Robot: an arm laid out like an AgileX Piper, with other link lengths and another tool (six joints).
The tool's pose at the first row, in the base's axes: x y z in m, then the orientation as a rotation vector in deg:
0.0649, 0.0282, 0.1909, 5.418, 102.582, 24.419
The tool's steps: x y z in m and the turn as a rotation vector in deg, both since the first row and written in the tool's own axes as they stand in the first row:
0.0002, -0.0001, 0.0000, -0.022, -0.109, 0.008
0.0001, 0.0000, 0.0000, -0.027, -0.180, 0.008
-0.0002, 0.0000, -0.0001, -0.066, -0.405, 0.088
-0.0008, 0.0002, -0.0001, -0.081, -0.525, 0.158
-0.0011, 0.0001, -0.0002, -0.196, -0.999, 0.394
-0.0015, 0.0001, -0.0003, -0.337, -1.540, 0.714
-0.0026, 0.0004, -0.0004, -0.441, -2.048, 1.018
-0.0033, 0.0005, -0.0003, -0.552, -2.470, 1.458
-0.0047, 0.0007, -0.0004, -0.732, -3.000, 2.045
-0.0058, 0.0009, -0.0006, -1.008, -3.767, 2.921
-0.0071, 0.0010, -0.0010, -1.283, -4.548, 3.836
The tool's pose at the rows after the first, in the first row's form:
0.0649, 0.0282, 0.1907, 5.431, 102.470, 24.432
0.0649, 0.0282, 0.1908, 5.442, 102.399, 24.428
0.0649, 0.0281, 0.1911, 5.531, 102.171, 24.494
0.0650, 0.0281, 0.1917, 5.607, 102.050, 24.544
0.0650, 0.0279, 0.1920, 5.832, 101.562, 24.759
0.0650, 0.0278, 0.1924, 6.126, 101.003, 25.049
0.0651, 0.0277, 0.1935, 6.424, 100.484, 25.298
0.0654, 0.0276, 0.1942, 6.821, 100.048, 25.658
0.0657, 0.0274, 0.1955, 7.322, 99.490, 26.169
0.0657, 0.0272, 0.1967, 8.057, 98.673, 26.938
0.0657, 0.0269, 0.1980, 8.827, 97.838, 27.726

